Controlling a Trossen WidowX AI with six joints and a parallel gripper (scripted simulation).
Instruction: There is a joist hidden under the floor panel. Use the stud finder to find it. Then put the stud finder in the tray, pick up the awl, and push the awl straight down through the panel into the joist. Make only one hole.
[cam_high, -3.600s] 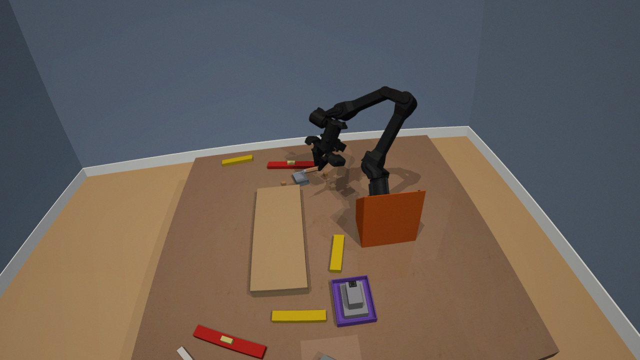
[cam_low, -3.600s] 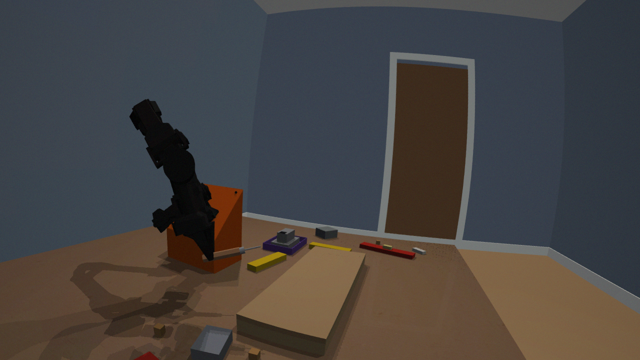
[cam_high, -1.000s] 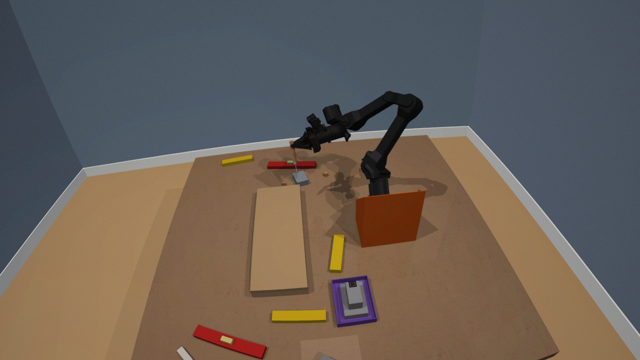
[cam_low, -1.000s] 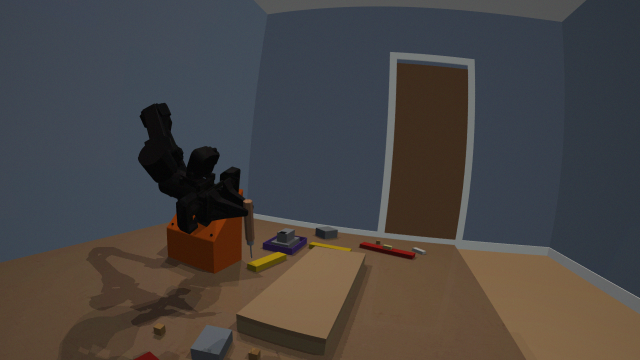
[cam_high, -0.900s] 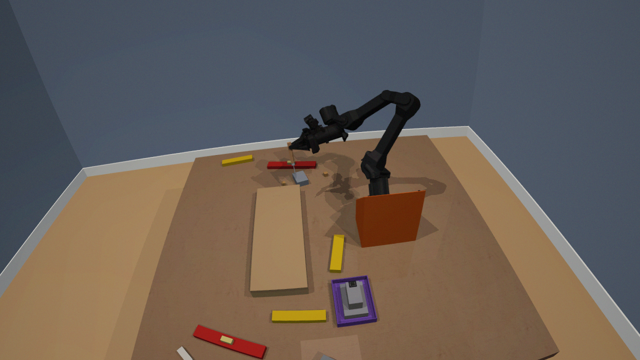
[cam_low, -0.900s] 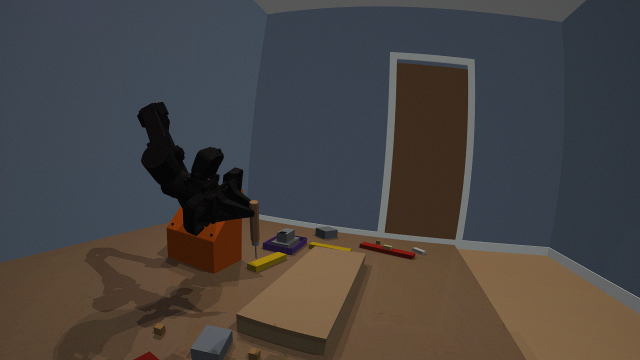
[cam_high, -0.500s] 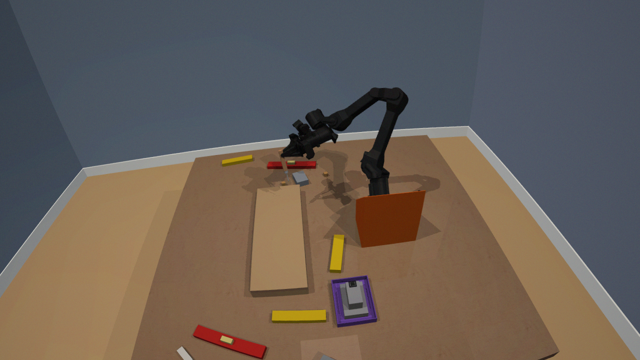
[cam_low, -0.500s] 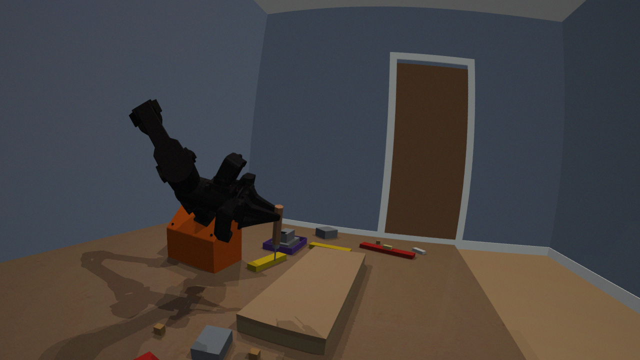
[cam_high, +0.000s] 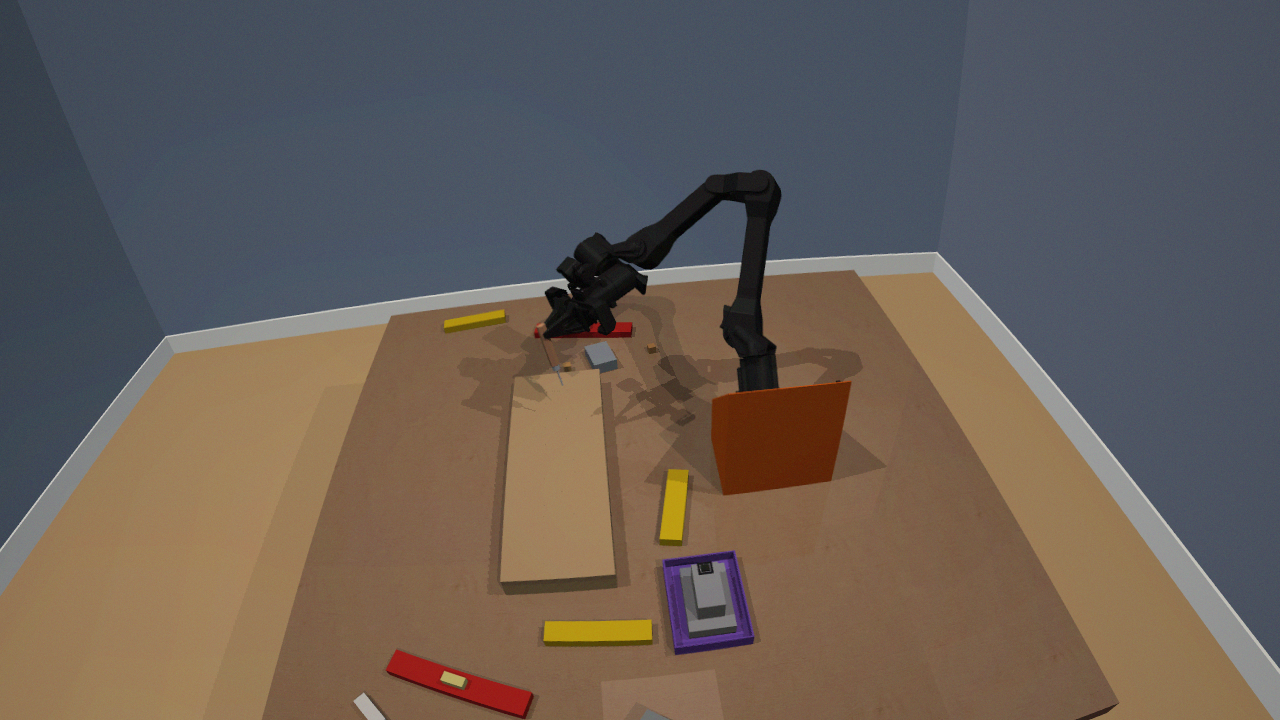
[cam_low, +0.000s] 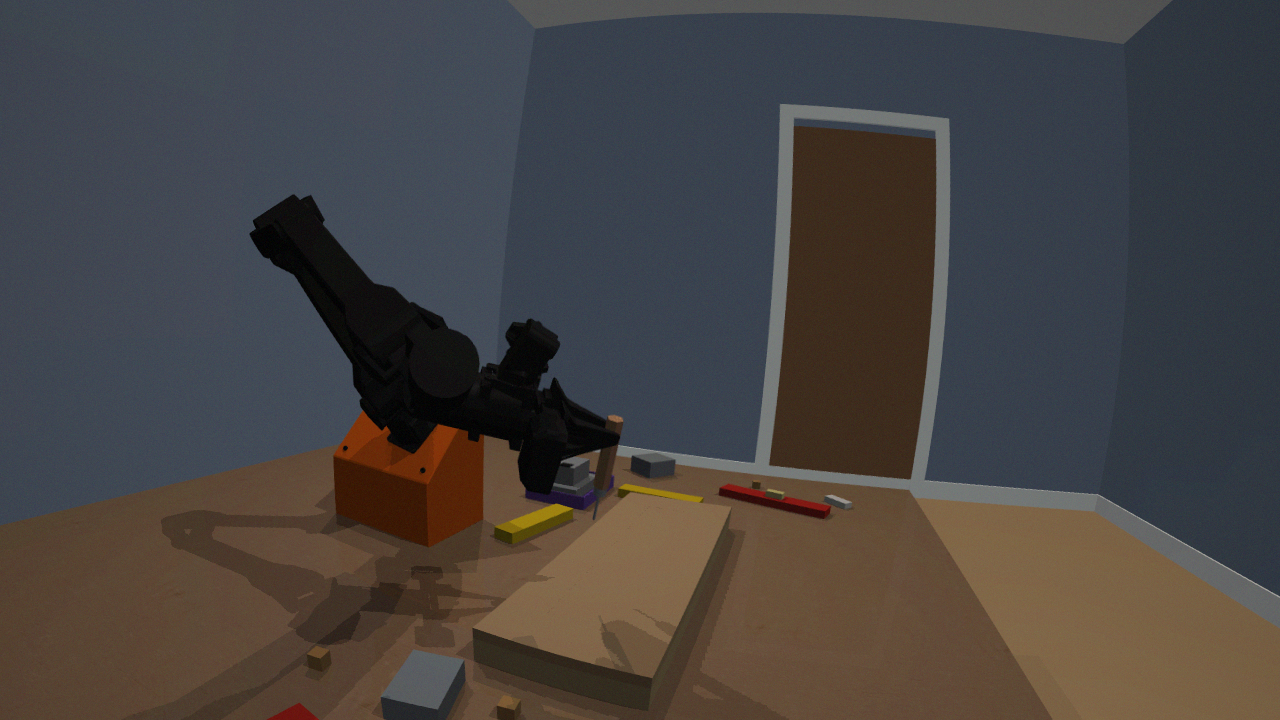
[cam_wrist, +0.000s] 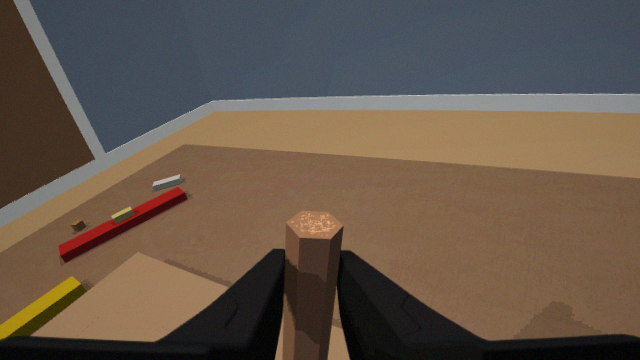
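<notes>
The awl is 5 cm below my gripper tip, 2 cm behind it and 1 cm to the left of it. The rest, counted from my gripper tip: purple tray (40 cm to the left, 29 cm behind, 21 cm below); grey stud finder (39 cm to the left, 28 cm behind, 18 cm below); grey block (22 cm to the right, 21 cm below, 6 cm behind).
</notes>
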